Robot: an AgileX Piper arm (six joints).
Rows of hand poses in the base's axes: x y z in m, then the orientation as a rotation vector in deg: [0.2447, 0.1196, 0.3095, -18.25, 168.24, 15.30]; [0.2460, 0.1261, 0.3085, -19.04, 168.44, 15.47]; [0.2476, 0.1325, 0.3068, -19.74, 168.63, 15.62]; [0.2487, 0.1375, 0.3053, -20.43, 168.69, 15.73]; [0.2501, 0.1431, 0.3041, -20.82, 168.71, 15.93]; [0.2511, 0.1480, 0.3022, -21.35, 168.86, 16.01]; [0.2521, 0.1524, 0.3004, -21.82, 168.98, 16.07]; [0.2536, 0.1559, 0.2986, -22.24, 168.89, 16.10]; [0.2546, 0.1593, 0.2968, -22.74, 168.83, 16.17]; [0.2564, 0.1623, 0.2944, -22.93, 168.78, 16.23]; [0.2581, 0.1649, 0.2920, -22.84, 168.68, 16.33]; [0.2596, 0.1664, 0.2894, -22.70, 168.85, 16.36]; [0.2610, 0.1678, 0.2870, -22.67, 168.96, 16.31]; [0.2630, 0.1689, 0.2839, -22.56, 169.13, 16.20]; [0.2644, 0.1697, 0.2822, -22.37, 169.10, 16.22]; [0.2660, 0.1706, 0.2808, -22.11, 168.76, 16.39]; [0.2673, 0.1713, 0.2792, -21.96, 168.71, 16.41]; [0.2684, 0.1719, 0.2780, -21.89, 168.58, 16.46]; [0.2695, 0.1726, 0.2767, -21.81, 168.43, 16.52]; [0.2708, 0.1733, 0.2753, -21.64, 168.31, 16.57]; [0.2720, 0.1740, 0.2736, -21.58, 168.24, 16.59]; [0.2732, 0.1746, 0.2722, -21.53, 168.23, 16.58]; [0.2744, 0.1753, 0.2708, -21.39, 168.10, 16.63]
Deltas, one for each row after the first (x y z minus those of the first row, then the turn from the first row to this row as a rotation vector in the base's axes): [0.0013, 0.0065, -0.0010, 0.02, 0.26, 0.54]; [0.0029, 0.0129, -0.0027, 0.04, 0.50, 1.02]; [0.0040, 0.0179, -0.0042, 0.05, 0.61, 1.49]; [0.0054, 0.0235, -0.0054, 0.15, 0.68, 1.77]; [0.0064, 0.0284, -0.0073, 0.14, 0.87, 2.13]; [0.0074, 0.0328, -0.0091, 0.13, 1.02, 2.45]; [0.0089, 0.0363, -0.0109, 0.13, 0.97, 2.73]; [0.0099, 0.0397, -0.0127, 0.15, 0.95, 3.07]; [0.0117, 0.0427, -0.0151, 0.19, 0.92, 3.20]; [0.0134, 0.0453, -0.0175, 0.27, 0.83, 3.15]; [0.0149, 0.0468, -0.0201, 0.28, 1.00, 3.05]; [0.0163, 0.0482, -0.0225, 0.23, 1.09, 3.03]; [0.0183, 0.0493, -0.0256, 0.14, 1.24, 2.95]; [0.0197, 0.0501, -0.0273, 0.17, 1.20, 2.82]; [0.0213, 0.0510, -0.0287, 0.35, 0.88, 2.66]; [0.0226, 0.0517, -0.0303, 0.38, 0.82, 2.56]; [0.0237, 0.0523, -0.0315, 0.44, 0.70, 2.52]; [0.0248, 0.0530, -0.0328, 0.51, 0.56, 2.47]; [0.0261, 0.0537, -0.0342, 0.58, 0.44, 2.36]; [0.0273, 0.0544, -0.0359, 0.60, 0.37, 2.32]; [0.0285, 0.0550, -0.0373, 0.60, 0.35, 2.29]; [0.0297, 0.0557, -0.0387, 0.67, 0.23, 2.20]
